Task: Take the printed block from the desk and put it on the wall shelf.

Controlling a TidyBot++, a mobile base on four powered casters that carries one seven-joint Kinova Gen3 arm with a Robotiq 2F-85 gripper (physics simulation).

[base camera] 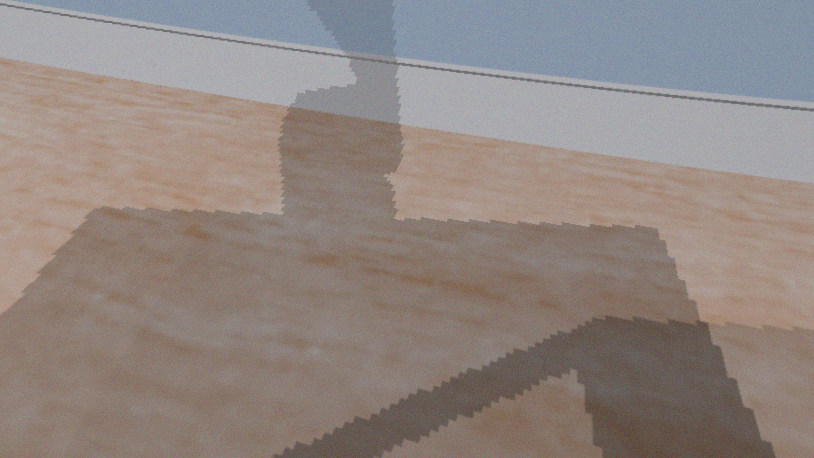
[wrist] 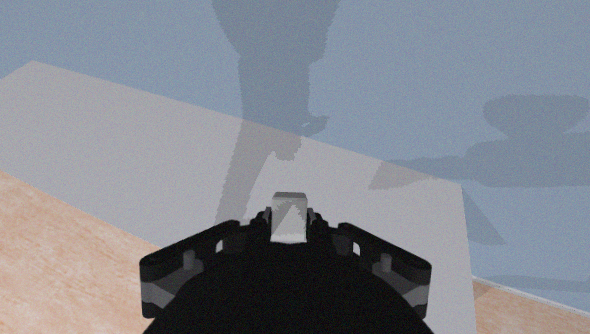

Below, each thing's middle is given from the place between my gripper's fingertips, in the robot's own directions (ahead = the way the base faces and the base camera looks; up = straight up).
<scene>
Now: hand 1 cm below the printed block [wrist: 289, 209].
</scene>
